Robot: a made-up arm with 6 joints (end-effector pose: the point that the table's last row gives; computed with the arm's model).
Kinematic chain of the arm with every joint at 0, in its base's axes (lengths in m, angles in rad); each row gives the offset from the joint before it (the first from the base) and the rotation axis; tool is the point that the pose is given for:
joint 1: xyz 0 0 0.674 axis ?
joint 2: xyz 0.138 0 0 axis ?
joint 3: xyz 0 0 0.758 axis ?
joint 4: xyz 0 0 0.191 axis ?
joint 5: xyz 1.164 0 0 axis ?
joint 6: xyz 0.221 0 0 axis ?
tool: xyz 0 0 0
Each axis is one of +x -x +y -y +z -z.
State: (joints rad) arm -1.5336 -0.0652 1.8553 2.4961 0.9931 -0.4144
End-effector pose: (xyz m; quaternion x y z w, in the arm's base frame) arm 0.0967 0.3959 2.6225 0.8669 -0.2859 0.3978 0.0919
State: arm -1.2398 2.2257 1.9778 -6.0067 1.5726 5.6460
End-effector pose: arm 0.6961 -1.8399 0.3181 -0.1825 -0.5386 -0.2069 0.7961
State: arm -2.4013 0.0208 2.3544 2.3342 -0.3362 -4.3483
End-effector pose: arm 0.6800 0.6926 2.2573 -0.4042 -0.4755 0.2294 0.7469
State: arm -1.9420 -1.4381 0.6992 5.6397 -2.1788 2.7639
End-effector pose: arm 0.5400 1.0872 1.6253 -0.7548 0.6523 0.0339 0.0601
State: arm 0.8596 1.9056 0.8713 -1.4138 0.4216 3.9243
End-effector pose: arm 1.1958 1.2510 -0.6440 0.9073 0.0727 -0.4141 0.0010
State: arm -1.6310 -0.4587 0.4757 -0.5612 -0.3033 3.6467
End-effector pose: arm 0.0043 -0.5120 2.5397 0.7039 -0.6294 0.2183 0.2462
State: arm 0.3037 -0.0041 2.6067 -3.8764 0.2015 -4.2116
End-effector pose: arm -1.0927 -0.3114 1.9944 0.3045 -0.5290 0.7794 0.1411
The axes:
joint 1: +z
joint 2: +y
joint 3: -y
joint 4: -x
joint 5: -y
joint 6: -x

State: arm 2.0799 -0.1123 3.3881 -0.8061 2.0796 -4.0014
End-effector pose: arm 0.5223 -0.6499 0.7523 0.7745 0.5993 -0.1691 0.1110
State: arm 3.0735 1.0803 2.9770 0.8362 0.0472 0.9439
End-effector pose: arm -0.1758 0.0042 2.2795 0.5092 -0.4695 0.3260 0.6434
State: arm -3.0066 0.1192 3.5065 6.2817 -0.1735 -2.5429
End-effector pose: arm 1.0651 0.1446 0.9423 -0.2957 0.0146 0.0749 0.9522
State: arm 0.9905 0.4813 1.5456 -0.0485 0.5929 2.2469
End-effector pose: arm 0.4807 0.7223 2.6765 -0.3732 -0.5696 -0.4333 0.5904
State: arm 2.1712 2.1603 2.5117 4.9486 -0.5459 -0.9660
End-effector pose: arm -1.2117 1.5721 0.8724 0.2296 0.8477 0.4777 0.0232
